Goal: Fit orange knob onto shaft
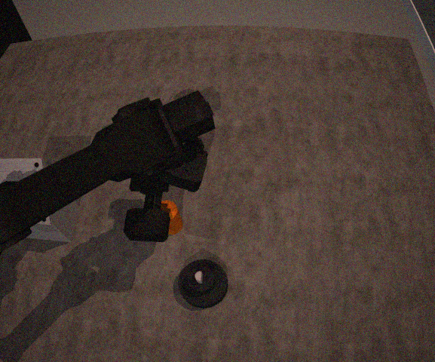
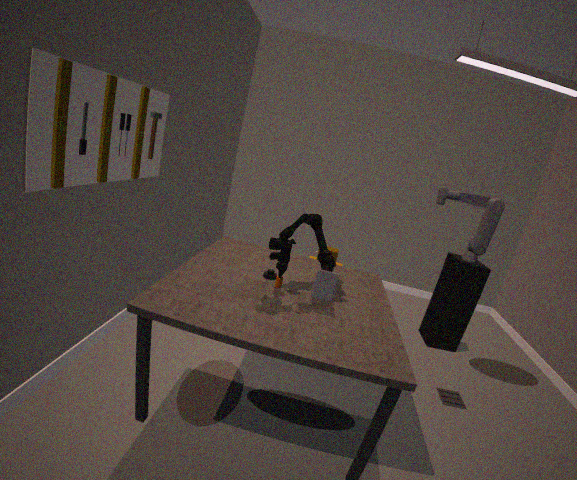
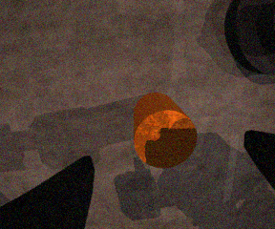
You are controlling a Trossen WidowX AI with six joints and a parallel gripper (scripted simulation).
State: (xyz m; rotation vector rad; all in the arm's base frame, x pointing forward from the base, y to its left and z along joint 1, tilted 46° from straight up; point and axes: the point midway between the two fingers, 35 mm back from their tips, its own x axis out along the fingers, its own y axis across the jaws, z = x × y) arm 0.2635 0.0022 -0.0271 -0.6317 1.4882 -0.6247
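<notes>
My gripper tip is now 30 mm above the orange knob. Also, from my gripper tip: D-shaft pedestal: 70 mm ahead, 110 mm to the right, 40 mm below.
</notes>
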